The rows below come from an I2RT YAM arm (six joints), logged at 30 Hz.
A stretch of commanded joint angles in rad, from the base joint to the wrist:
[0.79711 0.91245 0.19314 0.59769 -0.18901 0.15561]
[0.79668 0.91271 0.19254 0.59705 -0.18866 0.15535]
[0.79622 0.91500 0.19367 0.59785 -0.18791 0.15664]
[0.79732 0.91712 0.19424 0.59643 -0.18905 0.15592]
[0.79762 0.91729 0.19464 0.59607 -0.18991 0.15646]
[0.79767 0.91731 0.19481 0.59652 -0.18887 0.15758]
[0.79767 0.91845 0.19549 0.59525 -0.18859 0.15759]
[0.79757 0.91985 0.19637 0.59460 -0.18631 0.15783]
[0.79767 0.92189 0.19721 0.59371 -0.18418 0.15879]
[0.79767 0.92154 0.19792 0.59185 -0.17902 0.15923]
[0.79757 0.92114 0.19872 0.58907 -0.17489 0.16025]
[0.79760 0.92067 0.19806 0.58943 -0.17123 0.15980]
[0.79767 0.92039 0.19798 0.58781 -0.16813 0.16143]
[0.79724 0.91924 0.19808 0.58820 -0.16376 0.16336]
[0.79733 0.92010 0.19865 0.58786 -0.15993 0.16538]
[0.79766 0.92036 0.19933 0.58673 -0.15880 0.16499]
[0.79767 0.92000 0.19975 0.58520 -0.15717 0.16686]
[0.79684 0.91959 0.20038 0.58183 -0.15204 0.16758]
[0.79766 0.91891 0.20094 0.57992 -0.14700 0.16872]
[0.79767 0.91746 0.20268 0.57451 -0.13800 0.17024]
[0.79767 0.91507 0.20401 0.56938 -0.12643 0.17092]
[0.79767 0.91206 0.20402 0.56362 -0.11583 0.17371]
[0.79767 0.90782 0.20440 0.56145 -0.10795 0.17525]
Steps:
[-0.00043 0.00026 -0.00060 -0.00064 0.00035 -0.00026]
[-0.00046 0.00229 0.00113 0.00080 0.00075 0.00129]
[0.00110 0.00212 0.00057 -0.00142 -0.00114 -0.00072]
[0.00030 0.00017 0.00040 -0.00036 -0.00086 0.00054]
[0.00005 0.00002 0.00017 0.00045 0.00104 0.00112]
[0.00000 0.00114 0.00068 -0.00127 0.00028 0.00001]
[-0.00010 0.00140 0.00088 -0.00065 0.00228 0.00024]
[0.00010 0.00204 0.00084 -0.00089 0.00213 0.00096]
[0.00000 -0.00035 0.00071 -0.00186 0.00516 0.00044]
[-0.00010 -0.00040 0.00080 -0.00278 0.00413 0.00102]
[0.00003 -0.00047 -0.00066 0.00036 0.00366 -0.00045]
[0.00007 -0.00028 -0.00008 -0.00162 0.00310 0.00163]
[-0.00043 -0.00115 0.00010 0.00039 0.00437 0.00193]
[0.00009 0.00086 0.00057 -0.00034 0.00383 0.00202]
[0.00033 0.00026 0.00068 -0.00113 0.00113 -0.00039]
[0.00001 -0.00036 0.00042 -0.00153 0.00163 0.00187]
[-0.00083 -0.00041 0.00063 -0.00337 0.00513 0.00072]
[0.00082 -0.00068 0.00056 -0.00191 0.00504 0.00114]
[0.00001 -0.00145 0.00174 -0.00541 0.00900 0.00152]
[0.00000 -0.00239 0.00133 -0.00513 0.01157 0.00068]
[0.00000 -0.00301 0.00001 -0.00576 0.01060 0.00279]
[0.00000 -0.00424 0.00038 -0.00217 0.00788 0.00154]

